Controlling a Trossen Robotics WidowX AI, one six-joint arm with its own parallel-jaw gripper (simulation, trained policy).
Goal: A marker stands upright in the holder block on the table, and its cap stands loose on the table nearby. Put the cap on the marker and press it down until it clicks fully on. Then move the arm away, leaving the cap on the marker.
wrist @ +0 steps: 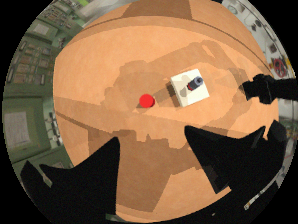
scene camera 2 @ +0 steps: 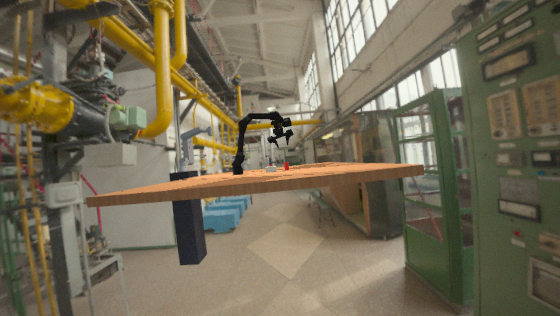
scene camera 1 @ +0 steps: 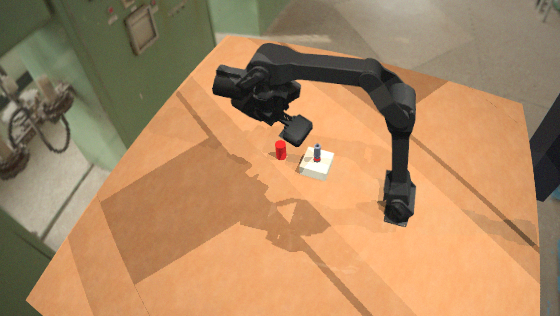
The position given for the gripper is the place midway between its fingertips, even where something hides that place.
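The gripper [scene camera 1: 273, 127] is visible, also in the wrist view [wrist: 152, 135].
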